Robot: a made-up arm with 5 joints.
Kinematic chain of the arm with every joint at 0, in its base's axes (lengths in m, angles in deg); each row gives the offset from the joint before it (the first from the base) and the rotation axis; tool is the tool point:
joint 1: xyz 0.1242 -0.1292 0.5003 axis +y
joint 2: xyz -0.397 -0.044 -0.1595 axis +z
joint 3: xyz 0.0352 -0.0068 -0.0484 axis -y
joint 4: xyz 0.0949 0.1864 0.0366 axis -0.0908 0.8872 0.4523
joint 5: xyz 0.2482 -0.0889 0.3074 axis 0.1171 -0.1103 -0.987
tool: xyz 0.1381 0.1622 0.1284
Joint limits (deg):
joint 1: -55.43..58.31
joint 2: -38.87..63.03
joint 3: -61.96..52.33
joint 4: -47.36..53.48
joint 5: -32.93..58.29
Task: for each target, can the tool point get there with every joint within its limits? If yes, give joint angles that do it. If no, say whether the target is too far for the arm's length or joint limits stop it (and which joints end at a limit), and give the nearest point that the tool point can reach.
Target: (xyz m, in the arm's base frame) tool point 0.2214 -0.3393 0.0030
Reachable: yes | joints 34.64 -22.26 -44.49 12.18 51.36
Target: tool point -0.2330 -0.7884 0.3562
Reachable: no: joint limits stop it (at a limit: joint 2, joint 3, joint 4, joint 5) | nearest point -0.4146 -0.5963 0.2830 | short by 0.274 m
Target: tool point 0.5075 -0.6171 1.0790
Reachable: no: joint limits stop it (at a limit: joint 1, joint 2, joint 5) | nearest point 0.3726 -0.3822 0.8968 | short by 0.326 m
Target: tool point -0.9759 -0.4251 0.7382
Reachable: no: joint limits stop it (at a limit: joint 3, joint 4, joint 5) | nearest point -0.7013 -0.3261 0.6788 | short by 0.298 m
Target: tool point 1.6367 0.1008 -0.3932
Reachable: no: too far | nearest point 0.8480 0.0642 0.0660 | short by 0.913 m
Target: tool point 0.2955 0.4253 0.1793
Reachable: yes | joints -13.31 34.26 -46.85 9.61 24.34
